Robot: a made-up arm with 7 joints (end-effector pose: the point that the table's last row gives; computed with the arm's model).
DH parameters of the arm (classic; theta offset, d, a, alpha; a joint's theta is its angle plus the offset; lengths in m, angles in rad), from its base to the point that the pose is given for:
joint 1: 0 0.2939 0 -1.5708
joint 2: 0 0 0 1.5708
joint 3: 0 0.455 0.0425 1.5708
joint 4: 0 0 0.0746 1.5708
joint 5: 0 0.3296 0 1.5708
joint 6: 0 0 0.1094 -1.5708
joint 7: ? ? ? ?
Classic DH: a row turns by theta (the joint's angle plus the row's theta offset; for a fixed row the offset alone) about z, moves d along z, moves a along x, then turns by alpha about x.
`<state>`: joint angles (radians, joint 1 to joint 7).
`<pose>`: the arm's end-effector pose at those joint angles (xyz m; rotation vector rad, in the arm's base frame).
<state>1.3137 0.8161 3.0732 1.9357 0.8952 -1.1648 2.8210</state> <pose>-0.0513 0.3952 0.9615 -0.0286 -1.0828 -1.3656</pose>
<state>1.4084 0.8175 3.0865 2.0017 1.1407 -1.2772 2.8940</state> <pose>-0.1018 0.3823 0.9269 0.0429 -1.2508 -0.9560</pose>
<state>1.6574 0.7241 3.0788 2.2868 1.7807 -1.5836 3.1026</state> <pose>-0.1708 0.2794 0.8796 0.3329 -1.6181 0.0664</pose>
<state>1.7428 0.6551 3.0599 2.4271 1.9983 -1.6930 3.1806</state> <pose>-0.1695 0.2363 0.8796 0.4636 -1.7182 0.3869</pose>
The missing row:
joint 7: 0 0.1396 0 0
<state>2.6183 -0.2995 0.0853 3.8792 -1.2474 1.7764 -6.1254</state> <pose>0.4704 -0.0734 0.9322 -1.3758 -0.2456 -0.4525</pose>
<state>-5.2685 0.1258 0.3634 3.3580 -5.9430 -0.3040 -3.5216</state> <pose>0.0545 -0.1720 1.1448 0.3890 -0.2135 1.3119</pose>
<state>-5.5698 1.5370 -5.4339 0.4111 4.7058 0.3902 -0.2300</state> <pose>-0.1493 0.2211 0.1259 0.1386 -2.2480 0.6936</pose>
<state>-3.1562 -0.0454 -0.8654 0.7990 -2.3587 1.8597 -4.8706</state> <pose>-0.1881 0.4277 0.6201 -0.6960 -1.0167 -2.7639</pose>
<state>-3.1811 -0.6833 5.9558 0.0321 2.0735 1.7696 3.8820</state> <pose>-0.1567 -0.0589 0.4849 0.3828 -0.8689 1.0207</pose>
